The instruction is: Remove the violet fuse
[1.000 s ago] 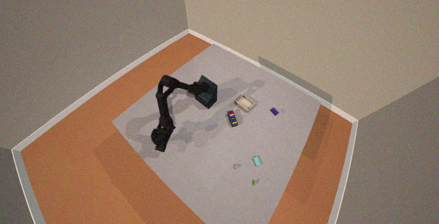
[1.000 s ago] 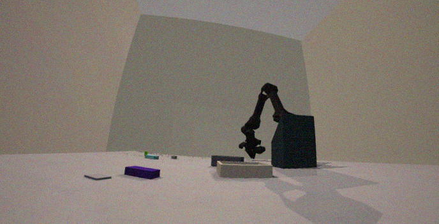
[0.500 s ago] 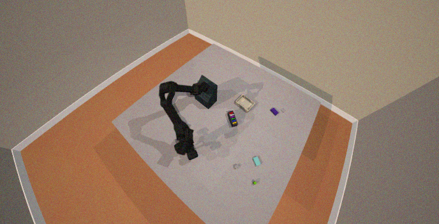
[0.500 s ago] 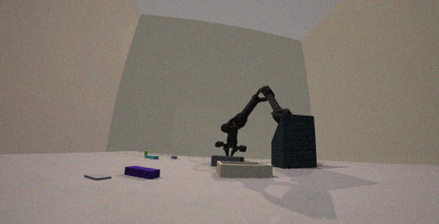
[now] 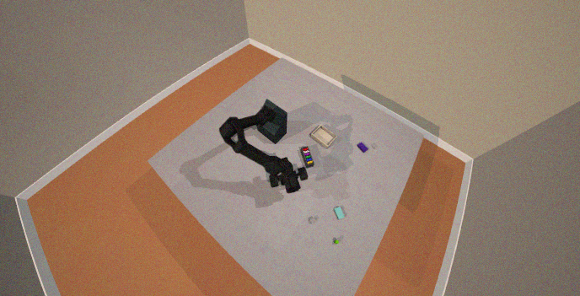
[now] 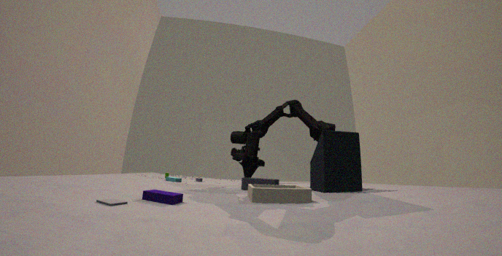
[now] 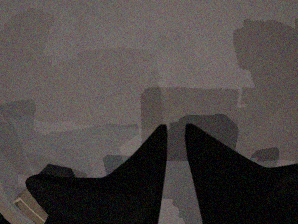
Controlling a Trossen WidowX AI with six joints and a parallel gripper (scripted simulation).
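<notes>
Right now the violet fuse is 50 mm behind my gripper tip and 190 mm to the left of it. Also, from my gripper tip: tray: 70 mm behind, 370 mm to the left, 20 mm below; then violet box: 150 mm ahead, 490 mm to the left, 20 mm below; then teal block: 290 mm ahead, 80 mm to the left, 20 mm below.
</notes>
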